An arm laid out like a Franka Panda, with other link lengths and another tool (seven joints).
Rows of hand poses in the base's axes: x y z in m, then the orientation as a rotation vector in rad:
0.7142 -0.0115 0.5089 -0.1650 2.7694 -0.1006
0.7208 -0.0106 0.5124 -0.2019 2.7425 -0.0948
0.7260 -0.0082 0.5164 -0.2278 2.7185 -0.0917
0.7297 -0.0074 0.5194 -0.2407 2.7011 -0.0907
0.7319 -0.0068 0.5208 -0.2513 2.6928 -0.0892
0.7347 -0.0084 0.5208 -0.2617 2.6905 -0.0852
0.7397 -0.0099 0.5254 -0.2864 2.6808 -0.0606
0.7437 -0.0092 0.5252 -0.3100 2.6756 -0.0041
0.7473 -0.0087 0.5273 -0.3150 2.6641 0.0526
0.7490 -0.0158 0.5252 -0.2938 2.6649 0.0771
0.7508 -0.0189 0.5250 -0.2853 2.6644 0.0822
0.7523 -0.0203 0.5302 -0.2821 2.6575 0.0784
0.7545 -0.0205 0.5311 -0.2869 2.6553 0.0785
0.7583 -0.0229 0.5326 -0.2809 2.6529 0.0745
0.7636 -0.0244 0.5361 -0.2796 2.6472 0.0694
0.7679 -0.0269 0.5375 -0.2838 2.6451 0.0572
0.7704 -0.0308 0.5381 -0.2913 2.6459 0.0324
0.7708 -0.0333 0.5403 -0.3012 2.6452 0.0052
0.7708 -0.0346 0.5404 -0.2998 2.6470 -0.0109
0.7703 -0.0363 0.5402 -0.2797 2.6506 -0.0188
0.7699 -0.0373 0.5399 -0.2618 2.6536 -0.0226
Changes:
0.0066 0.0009 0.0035 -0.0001 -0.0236 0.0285
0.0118 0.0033 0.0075 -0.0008 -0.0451 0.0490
0.0155 0.0041 0.0105 -0.0014 -0.0610 0.0597
0.0177 0.0047 0.0119 -0.0016 -0.0682 0.0681
0.0205 0.0031 0.0119 -0.0001 -0.0693 0.0761
0.0255 0.0016 0.0165 0.0142 -0.0756 0.0977
0.0295 0.0023 0.0163 0.0514 -0.0762 0.1224
0.0331 0.0028 0.0184 0.0915 -0.0841 0.1346
0.0348 -0.0043 0.0163 0.1119 -0.0844 0.1228
0.0366 -0.0074 0.0161 0.1167 -0.0855 0.1175
0.0381 -0.0088 0.0213 0.1148 -0.0930 0.1154
0.0403 -0.0090 0.0222 0.1144 -0.0946 0.1191
0.0441 -0.0114 0.0237 0.1125 -0.0980 0.1145
0.0494 -0.0129 0.0272 0.1093 -0.1041 0.1135
0.0537 -0.0154 0.0286 0.1001 -0.1065 0.1151
0.0562 -0.0193 0.0292 0.0812 -0.1062 0.1171
0.0566 -0.0218 0.0314 0.0604 -0.1070 0.1206
0.0566 -0.0231 0.0315 0.0490 -0.1060 0.1172
0.0561 -0.0248 0.0313 0.0460 -0.1052 0.1015
0.0557 -0.0258 0.0310 0.0456 -0.1043 0.0880

